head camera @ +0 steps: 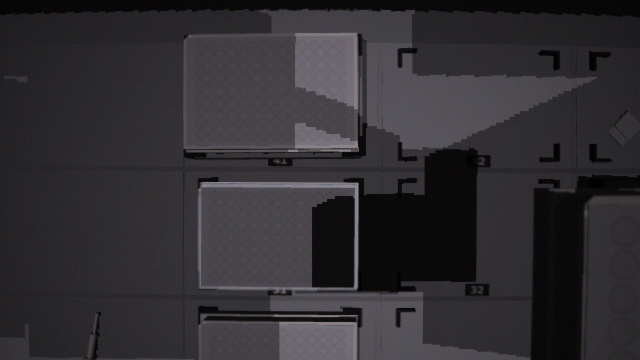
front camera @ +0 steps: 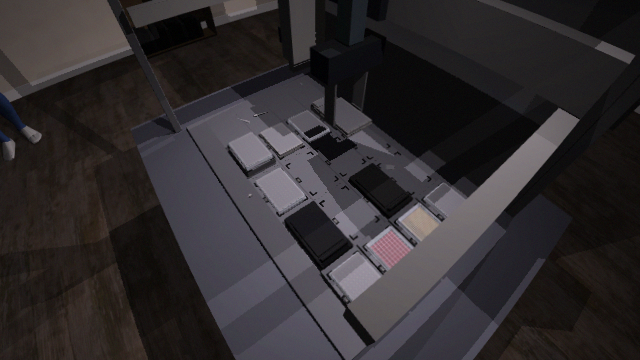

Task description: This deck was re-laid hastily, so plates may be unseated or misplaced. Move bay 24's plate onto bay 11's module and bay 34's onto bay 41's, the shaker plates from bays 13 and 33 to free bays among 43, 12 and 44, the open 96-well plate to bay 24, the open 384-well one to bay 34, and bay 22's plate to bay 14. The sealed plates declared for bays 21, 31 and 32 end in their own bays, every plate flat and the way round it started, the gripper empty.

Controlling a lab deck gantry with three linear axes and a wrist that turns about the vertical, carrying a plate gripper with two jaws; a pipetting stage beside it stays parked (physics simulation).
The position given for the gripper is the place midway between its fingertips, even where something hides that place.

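Observation:
There's a 384-well plate point(front camera: 418, 222) here, and there's bay 41's module point(head camera: 208, 156). As for the plate, it's out of frame in the head camera view. And you've got the gripper point(front camera: 343, 115) as well.

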